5 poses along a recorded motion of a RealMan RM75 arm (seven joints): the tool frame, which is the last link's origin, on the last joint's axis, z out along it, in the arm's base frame.
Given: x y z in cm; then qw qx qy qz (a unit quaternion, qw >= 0).
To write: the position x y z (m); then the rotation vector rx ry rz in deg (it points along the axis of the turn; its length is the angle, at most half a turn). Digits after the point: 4 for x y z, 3 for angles.
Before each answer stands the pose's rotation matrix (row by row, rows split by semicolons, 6 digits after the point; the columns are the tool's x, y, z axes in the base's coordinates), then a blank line. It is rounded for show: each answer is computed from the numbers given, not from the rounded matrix.
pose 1, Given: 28.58 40.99 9.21 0.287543 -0.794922 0.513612 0.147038
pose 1, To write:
0.429165 -0.901123 0.061604; -0.732004 -0.307043 0.608190; -0.529139 -0.306108 -0.791398

0.2858 0.4099 0.0921 -121.656 78.604 22.503
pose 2, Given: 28.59 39.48 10.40 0.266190 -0.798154 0.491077 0.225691
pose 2, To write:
0.415814 -0.904064 -0.098833; -0.663757 -0.375973 0.646585; -0.621712 -0.203258 -0.756413

0.2859 0.3948 0.1040 -123.480 75.973 34.916
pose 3, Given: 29.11 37.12 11.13 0.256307 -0.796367 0.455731 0.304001
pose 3, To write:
0.399786 -0.881693 -0.250578; -0.570023 -0.453233 0.685314; -0.717806 -0.131143 -0.683781

0.2911 0.3712 0.1113 -123.829 70.863 47.270
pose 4, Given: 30.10 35.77 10.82 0.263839 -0.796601 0.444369 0.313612
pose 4, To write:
0.408368 -0.873455 -0.265163; -0.542483 -0.465851 0.699067; -0.734131 -0.141630 -0.664073

0.3010 0.3577 0.1082 -123.387 68.829 48.576
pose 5, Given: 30.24 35.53 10.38 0.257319 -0.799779 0.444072 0.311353
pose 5, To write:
0.411719 -0.870553 -0.269491; -0.550085 -0.473174 0.688123; -0.726563 -0.135070 -0.673693

0.3024 0.3553 0.1038 -124.295 69.014 48.388
